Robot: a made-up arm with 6 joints.
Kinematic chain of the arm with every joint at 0, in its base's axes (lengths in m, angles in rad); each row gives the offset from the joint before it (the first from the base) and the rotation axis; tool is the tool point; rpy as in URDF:
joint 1: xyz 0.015 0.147 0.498 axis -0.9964 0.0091 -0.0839
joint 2: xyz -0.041 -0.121 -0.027 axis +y
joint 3: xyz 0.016 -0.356 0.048 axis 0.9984 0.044 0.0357
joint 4: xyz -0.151 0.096 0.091 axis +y
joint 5: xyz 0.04 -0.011 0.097 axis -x
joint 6: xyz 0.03 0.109 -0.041 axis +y
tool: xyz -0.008 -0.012 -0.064 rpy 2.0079 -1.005 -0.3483
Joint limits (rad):
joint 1: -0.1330..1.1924
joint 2: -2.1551..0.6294
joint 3: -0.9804..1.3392
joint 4: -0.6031..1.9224
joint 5: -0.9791..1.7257
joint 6: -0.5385..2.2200
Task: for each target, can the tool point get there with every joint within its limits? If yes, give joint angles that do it. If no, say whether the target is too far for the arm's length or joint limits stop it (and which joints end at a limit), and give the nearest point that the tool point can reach.
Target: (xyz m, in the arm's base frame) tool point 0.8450 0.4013 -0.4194
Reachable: no: too far | nearest point 0.0749 -0.0160 0.2524 | short by 1.104 m
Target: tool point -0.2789 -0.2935 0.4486
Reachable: yes | joints -0.0118 -1.1120 0.7419 -0.2647 0.5064 1.2642
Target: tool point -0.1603 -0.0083 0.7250
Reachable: yes | joints 0.7739 -0.1417 -0.2093 0.8312 -0.0164 0.7342
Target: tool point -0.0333 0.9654 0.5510
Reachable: no: joint limits stop it (at a limit: joint 1, joint 4, joint 5, joint 6) | nearest point -0.0535 0.3191 0.8160 | short by 0.699 m
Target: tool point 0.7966 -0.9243 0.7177
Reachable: no: too far | nearest point 0.1459 -0.5143 0.6535 | short by 0.772 m
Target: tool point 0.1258 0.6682 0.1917
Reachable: no: joint limits stop it (at a limit: joint 1, joint 2, joint 4, joint 5, joint 6) | nearest point -0.0009 0.0246 0.3234 | short by 0.669 m
